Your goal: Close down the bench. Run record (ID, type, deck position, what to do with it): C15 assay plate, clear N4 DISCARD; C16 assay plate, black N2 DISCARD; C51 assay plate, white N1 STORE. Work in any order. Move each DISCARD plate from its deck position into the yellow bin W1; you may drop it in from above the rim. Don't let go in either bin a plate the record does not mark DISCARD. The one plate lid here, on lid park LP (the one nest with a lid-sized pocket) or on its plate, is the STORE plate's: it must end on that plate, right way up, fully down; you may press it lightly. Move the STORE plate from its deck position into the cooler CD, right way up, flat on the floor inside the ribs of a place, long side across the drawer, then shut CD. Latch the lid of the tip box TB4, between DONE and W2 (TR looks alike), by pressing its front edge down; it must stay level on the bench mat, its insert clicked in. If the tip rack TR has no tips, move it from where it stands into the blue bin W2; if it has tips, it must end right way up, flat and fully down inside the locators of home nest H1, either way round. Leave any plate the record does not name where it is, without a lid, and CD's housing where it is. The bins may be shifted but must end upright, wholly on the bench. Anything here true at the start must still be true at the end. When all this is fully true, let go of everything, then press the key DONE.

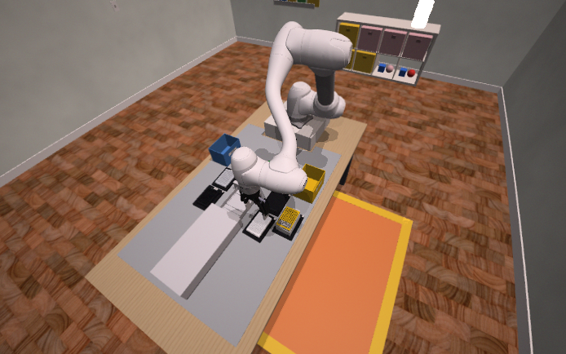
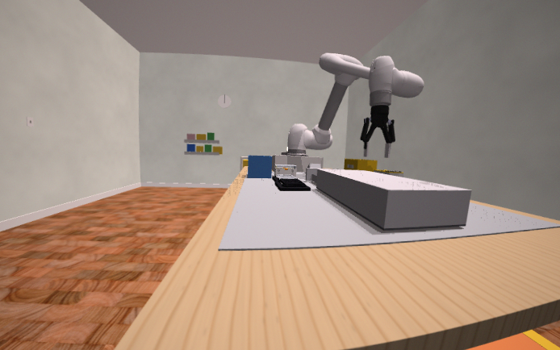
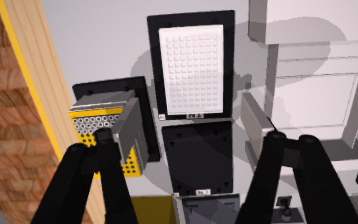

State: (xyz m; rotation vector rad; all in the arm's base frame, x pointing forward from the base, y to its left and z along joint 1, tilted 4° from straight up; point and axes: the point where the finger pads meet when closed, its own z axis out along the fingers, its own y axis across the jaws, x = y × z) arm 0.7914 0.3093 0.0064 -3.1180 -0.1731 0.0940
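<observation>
My hand is 140 mm above the plate lid. The rest, counted from my hand: yellow tip rack: 110 mm to the left, 110 mm below, 110 mm behind; cooler drawer: 190 mm to the right, 140 mm below; white plate: 140 mm below.
</observation>
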